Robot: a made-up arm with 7 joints.
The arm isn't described. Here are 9 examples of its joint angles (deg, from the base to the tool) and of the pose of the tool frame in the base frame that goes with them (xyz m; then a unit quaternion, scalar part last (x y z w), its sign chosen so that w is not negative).
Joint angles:
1: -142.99 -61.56 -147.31 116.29 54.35 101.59 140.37
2: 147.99 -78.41 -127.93 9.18 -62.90 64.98 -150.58
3: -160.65 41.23 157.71 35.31 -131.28 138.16 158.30
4: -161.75 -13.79 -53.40 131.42 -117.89 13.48 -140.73
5: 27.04 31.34 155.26 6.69 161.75 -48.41 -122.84
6: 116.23 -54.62 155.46 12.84 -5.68 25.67 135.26
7: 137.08 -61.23 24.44 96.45 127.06 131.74 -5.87
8: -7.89 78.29 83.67 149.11 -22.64 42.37 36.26
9: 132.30 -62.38 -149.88 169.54 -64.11 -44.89 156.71
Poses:
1: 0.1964 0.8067 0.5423 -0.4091 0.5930 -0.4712 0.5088
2: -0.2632 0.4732 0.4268 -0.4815 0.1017 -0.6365 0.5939
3: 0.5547 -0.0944 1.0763 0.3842 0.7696 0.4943 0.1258
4: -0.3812 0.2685 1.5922 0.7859 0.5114 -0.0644 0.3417
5: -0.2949 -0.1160 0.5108 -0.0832 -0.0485 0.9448 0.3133
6: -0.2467 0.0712 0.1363 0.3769 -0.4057 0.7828 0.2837
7: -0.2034 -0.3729 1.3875 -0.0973 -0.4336 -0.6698 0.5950
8: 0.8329 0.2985 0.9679 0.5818 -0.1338 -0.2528 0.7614
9: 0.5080 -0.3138 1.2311 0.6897 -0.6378 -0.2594 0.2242
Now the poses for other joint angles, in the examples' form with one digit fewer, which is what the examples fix.
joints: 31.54 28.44 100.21 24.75 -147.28 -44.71 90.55
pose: -0.476 0.051 0.584 -0.304 -0.306 -0.890 0.145
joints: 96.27 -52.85 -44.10 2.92 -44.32 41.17 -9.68
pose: 0.070 0.564 0.621 0.072 -0.097 0.785 0.607
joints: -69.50 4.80 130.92 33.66 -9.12 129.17 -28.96
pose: 0.148 0.389 0.532 -0.256 0.674 0.514 0.464
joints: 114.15 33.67 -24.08 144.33 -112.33 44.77 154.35
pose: -0.269 0.798 1.263 0.725 -0.551 -0.016 0.413
